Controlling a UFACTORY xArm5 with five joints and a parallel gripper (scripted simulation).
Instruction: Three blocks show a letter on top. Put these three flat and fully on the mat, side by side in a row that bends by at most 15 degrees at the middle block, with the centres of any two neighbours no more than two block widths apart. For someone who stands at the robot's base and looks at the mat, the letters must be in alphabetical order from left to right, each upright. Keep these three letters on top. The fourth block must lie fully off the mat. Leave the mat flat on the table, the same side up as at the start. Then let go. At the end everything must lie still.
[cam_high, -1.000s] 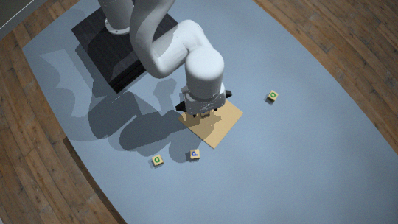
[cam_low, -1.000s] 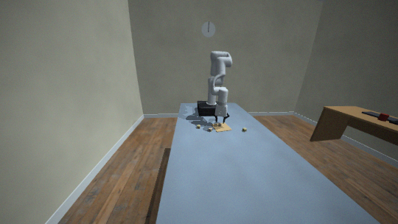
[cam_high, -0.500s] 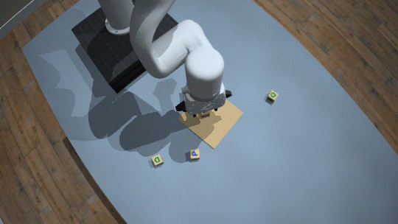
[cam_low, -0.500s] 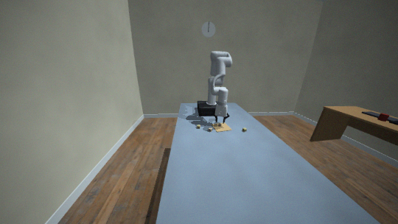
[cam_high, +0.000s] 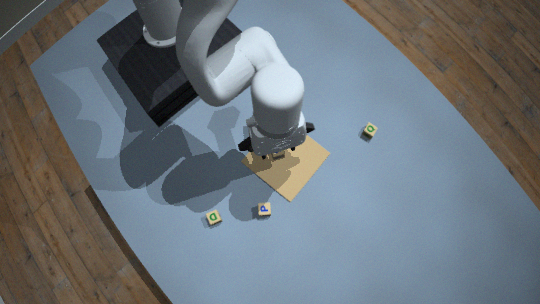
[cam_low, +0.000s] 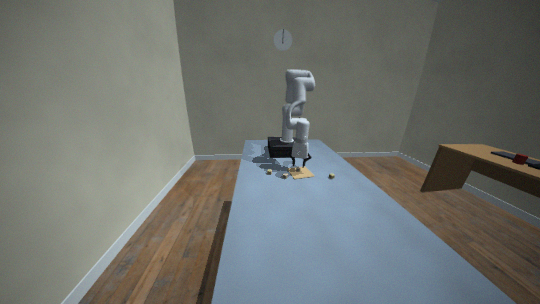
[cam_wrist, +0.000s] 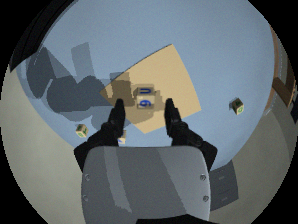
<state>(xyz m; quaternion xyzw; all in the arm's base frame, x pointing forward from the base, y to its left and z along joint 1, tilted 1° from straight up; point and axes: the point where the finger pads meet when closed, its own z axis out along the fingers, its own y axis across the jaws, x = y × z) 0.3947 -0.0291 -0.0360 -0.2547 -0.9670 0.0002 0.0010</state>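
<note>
Right now my hand is 2 cm short of the tan mat, 1 cm to the right of it and 5 cm above it. Also, from my hand: block (20 cm to the right, 4 cm below).
</note>
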